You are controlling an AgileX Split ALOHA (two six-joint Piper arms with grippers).
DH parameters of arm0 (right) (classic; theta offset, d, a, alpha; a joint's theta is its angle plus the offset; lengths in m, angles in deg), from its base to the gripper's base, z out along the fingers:
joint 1: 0 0.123 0 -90
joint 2: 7.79 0 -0.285 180
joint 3: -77.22 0 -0.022 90
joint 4: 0 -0.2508 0 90
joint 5: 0 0 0.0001 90
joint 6: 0 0.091 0 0
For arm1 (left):
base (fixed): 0 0 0 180
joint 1: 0 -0.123 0 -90
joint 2: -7.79 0 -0.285 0
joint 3: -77.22 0 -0.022 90
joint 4: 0 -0.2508 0 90
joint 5: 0 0 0.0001 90
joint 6: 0 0.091 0 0
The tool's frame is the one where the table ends.
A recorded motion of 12 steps. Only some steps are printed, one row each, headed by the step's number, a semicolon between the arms.
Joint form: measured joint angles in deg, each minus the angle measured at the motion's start. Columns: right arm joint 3, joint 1, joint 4, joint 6, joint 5, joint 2; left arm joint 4, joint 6, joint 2, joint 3, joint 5, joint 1.
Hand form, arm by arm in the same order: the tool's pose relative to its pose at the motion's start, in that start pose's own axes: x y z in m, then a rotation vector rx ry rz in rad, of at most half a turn. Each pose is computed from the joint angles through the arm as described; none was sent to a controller.
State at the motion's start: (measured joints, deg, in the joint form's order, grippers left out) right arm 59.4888 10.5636 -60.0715 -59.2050 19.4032 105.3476; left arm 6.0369 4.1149 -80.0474 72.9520 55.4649 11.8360
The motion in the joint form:
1: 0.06 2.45 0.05 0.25 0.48 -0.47; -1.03 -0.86 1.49 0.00 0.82 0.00
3: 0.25 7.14 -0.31 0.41 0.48 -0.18; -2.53 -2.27 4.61 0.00 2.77 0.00
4: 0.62 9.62 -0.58 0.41 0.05 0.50; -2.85 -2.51 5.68 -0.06 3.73 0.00
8: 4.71 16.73 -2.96 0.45 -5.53 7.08; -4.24 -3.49 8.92 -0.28 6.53 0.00
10: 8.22 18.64 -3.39 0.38 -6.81 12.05; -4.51 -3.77 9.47 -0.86 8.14 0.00
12: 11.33 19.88 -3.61 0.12 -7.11 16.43; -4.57 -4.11 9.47 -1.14 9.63 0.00
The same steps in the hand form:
1: -0.0006 0.0168 0.0011 -0.0341 0.0051 -0.0308; 0.0023 0.0004 -0.0094 -0.0142 -0.0107 -0.0029
3: 0.0025 0.0463 0.0082 -0.0871 0.0233 -0.0822; 0.0082 0.0006 -0.0288 -0.0349 -0.0301 -0.0099
4: 0.0048 0.0609 0.0140 -0.1089 0.0329 -0.1083; 0.0111 0.0004 -0.0351 -0.0392 -0.0308 -0.0103
8: 0.0103 0.0964 0.0521 -0.1093 0.0389 -0.1493; 0.0205 0.0005 -0.0537 -0.0592 -0.0341 -0.0138
10: 0.0138 0.1054 0.0778 -0.1094 0.0567 -0.1640; 0.0257 0.0007 -0.0545 -0.0629 -0.0055 -0.0174
12: 0.0189 0.1115 0.1002 -0.1157 0.0790 -0.1780; 0.0290 0.0008 -0.0534 -0.0635 0.0252 -0.0240

